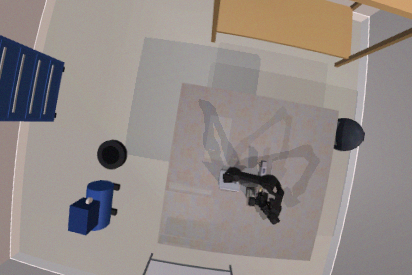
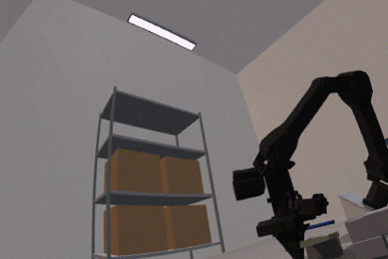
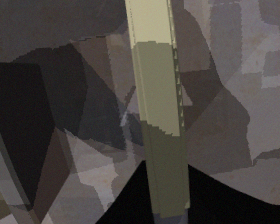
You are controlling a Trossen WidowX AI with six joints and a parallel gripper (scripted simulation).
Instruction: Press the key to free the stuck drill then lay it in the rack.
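My gripper tip is now 4 cm to the right of the drill and 4 cm below it. The rest, counted from my gripper tip: dark grey block (20 cm to the left, 4 cm above); then blue-grey key (23 cm to the left, 4 cm above); then rack (8 cm behind, 3 cm to the left, 1 cm above).
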